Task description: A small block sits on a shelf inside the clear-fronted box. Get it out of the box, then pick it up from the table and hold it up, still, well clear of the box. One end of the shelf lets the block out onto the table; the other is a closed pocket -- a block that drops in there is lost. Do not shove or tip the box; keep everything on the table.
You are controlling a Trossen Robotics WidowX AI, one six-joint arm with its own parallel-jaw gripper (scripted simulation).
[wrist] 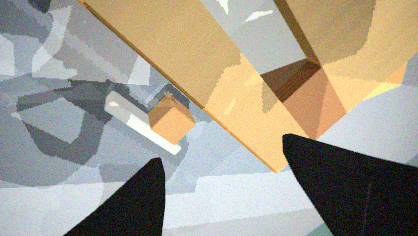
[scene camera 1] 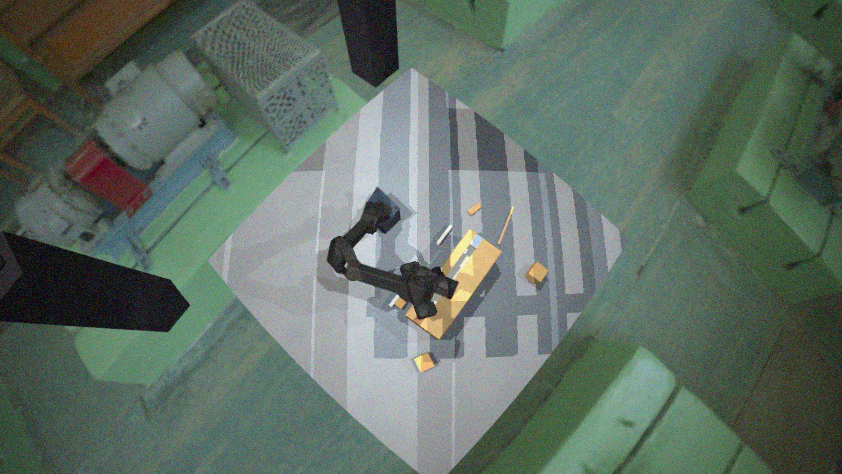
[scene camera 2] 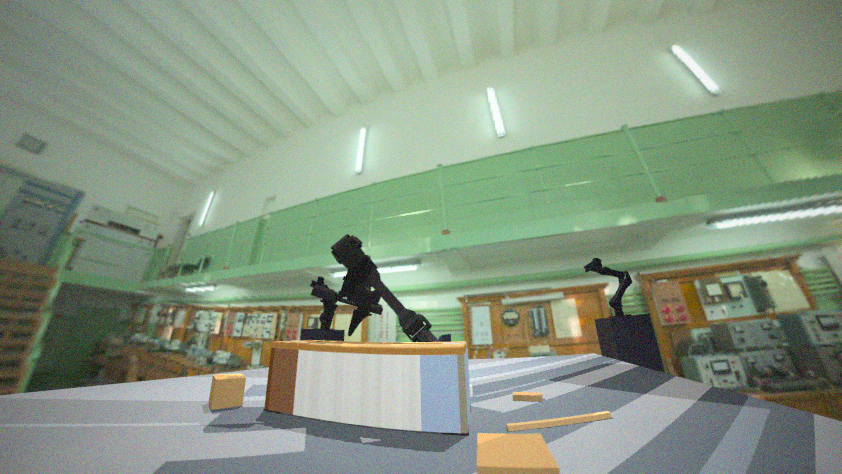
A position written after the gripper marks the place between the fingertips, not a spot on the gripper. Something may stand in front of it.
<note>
In view: the gripper (scene camera 2: 338, 333), a block (wrist: 170, 119), a clear-fronted box (scene camera 2: 419, 386) and a thin orange stick (scene camera 2: 599, 415).
The clear-fronted box shows as well in the wrist view (wrist: 259, 77) and in scene camera 1 (scene camera 1: 472, 258). The gripper shows as well in the wrist view (wrist: 223, 154). Scene camera 2 does not show the block, which is behind the clear-fronted box. The wrist view misses the thin orange stick: it is out of frame.
</note>
